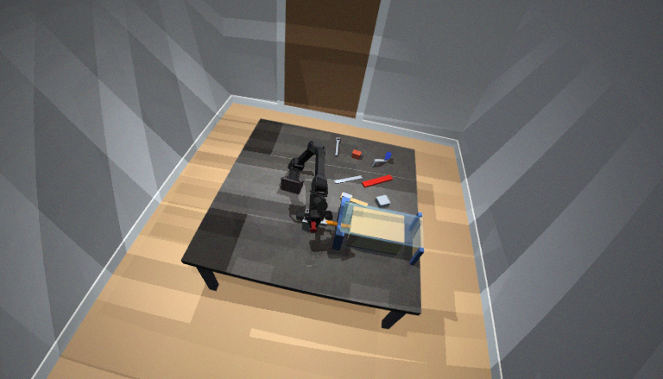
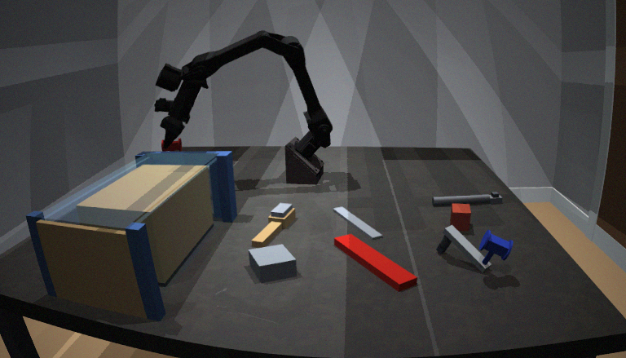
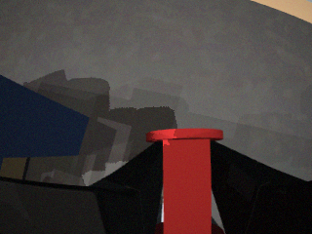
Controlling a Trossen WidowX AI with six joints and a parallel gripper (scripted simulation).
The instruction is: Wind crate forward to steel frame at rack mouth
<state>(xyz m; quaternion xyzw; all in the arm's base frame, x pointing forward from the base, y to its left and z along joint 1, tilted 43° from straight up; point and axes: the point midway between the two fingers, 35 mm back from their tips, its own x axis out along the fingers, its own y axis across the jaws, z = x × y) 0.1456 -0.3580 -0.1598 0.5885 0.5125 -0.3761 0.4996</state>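
Now: gripper tip 2 cm to the right of the red spool-shaped grip and 1 cm above it. Also, from my gripper tip: grey winch (3 cm behind, 11 cm to the left, 11 cm below); then clear-panelled cubby (39 cm ahead, 7 cm to the left, 3 cm below); then wooden-handled tool (24 cm ahead, 33 cm to the left, 13 cm below).
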